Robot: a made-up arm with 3 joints. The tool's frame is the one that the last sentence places.
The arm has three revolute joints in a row. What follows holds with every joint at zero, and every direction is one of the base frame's.
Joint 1 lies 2.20 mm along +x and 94.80 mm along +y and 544.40 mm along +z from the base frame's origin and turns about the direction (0.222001, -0.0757, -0.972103), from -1.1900 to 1.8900 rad.
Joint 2 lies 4.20 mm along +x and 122.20 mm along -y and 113.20 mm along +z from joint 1 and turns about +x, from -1.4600 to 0.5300 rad.
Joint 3 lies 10.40 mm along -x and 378.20 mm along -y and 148.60 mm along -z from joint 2 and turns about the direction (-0.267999, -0.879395, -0.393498), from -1.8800 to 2.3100 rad.
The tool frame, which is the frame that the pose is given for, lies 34.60 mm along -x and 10.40 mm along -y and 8.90 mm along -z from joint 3; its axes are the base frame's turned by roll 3.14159, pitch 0.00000 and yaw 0.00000 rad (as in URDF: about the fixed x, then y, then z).
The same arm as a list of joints. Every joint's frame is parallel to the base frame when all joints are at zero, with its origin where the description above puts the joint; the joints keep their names.
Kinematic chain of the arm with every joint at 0, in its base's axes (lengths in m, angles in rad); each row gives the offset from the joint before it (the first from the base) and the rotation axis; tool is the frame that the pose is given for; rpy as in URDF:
joint 1: xyz 0.0022 0.0948 0.5444 axis 0.222001 -0.0757 -0.972103
joint 2: xyz 0.0042 -0.1222 0.1132 axis +x
joint 3: xyz -0.0104 -0.3782 -0.1486 axis -0.267999 -0.879395 -0.393498
tool: xyz -0.0346 -0.0104 -0.0089 rpy 3.1416 0.0000 0.0000
Joint limits (rad, base to tool): -1.1900..1.8900 -1.4600..0.5300 -1.8800..2.3100

